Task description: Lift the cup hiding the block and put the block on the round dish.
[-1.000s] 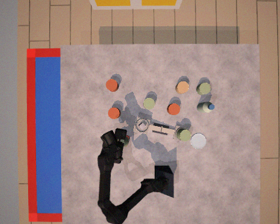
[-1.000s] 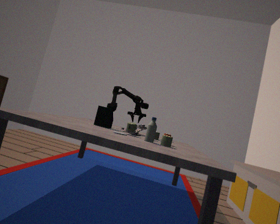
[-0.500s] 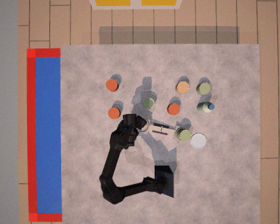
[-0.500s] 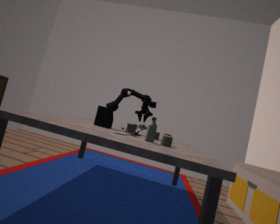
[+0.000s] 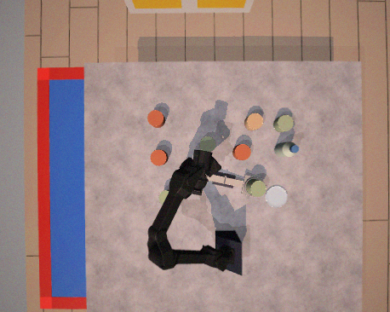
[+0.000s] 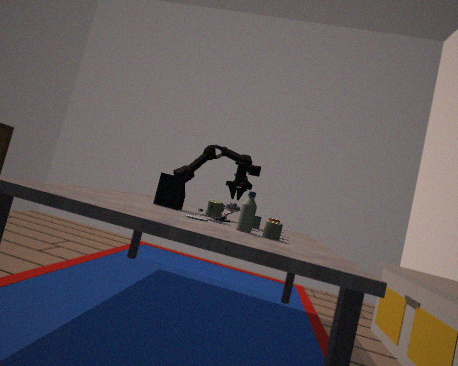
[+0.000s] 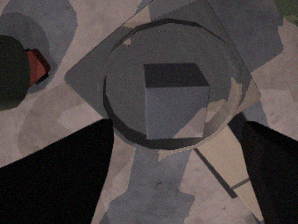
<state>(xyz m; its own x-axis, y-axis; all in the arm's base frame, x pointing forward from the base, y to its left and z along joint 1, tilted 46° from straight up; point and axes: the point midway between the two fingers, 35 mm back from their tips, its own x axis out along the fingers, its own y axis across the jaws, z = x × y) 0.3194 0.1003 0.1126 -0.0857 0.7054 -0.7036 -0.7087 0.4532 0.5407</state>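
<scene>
Right now my gripper tip is 40 mm above the pale block. From my gripper tip the other things lie so: red object: 110 mm behind, 90 mm to the left, 110 mm below; then balance: 20 mm behind, 120 mm to the right, 80 mm below; then white round dish: 80 mm behind, 370 mm to the right, 120 mm below.
</scene>
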